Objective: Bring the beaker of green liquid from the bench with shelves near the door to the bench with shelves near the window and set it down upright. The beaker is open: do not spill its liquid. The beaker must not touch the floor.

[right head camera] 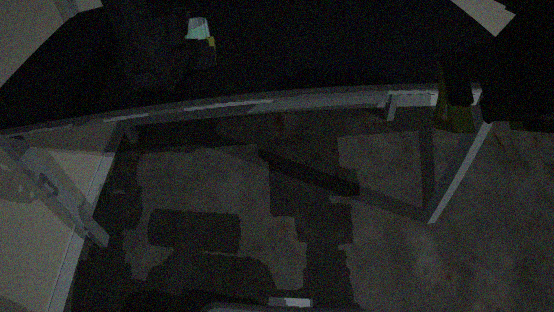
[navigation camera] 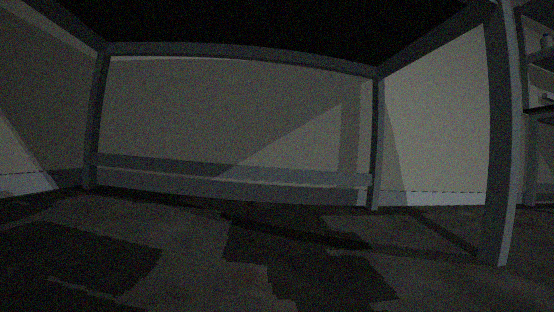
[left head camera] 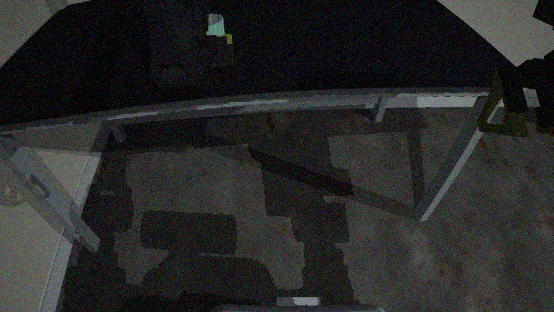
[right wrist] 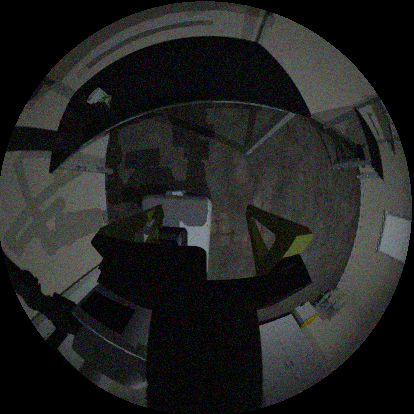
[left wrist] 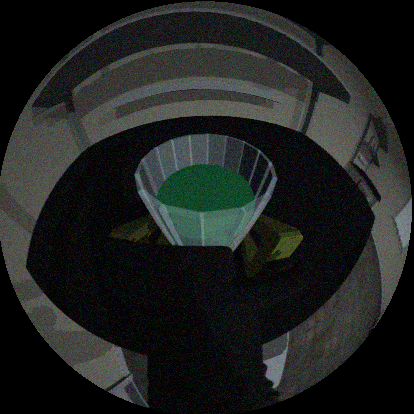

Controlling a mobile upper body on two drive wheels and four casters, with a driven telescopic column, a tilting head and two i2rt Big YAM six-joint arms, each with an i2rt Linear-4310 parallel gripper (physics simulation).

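The clear beaker of green liquid (left head camera: 216, 25) (right head camera: 198, 29) (left wrist: 205, 187) (right wrist: 98, 96) is upright over the dark bench top (left head camera: 325, 50) (right head camera: 310, 50); its level liquid shows in the left wrist view. My left gripper (left wrist: 204, 208) is partly closed around it, with the yellow fingers against both sides of its lower part, so it is shut on the beaker. The beaker's base is hidden behind the dark gripper body. My right gripper (right wrist: 204, 208) is open and empty at the right, in front of the bench edge. Whether the beaker touches the bench top is too dark to tell.
The bench's grey legs (left head camera: 450, 175) (navigation camera: 498, 150) and rear crossbar (navigation camera: 225, 181) stand around the space beneath it. At the navigation view's right is a shelf unit (navigation camera: 523, 60) with small items. A white surface with a yellow-marked item (right wrist: 309, 320) lies at the right wrist view's lower right.
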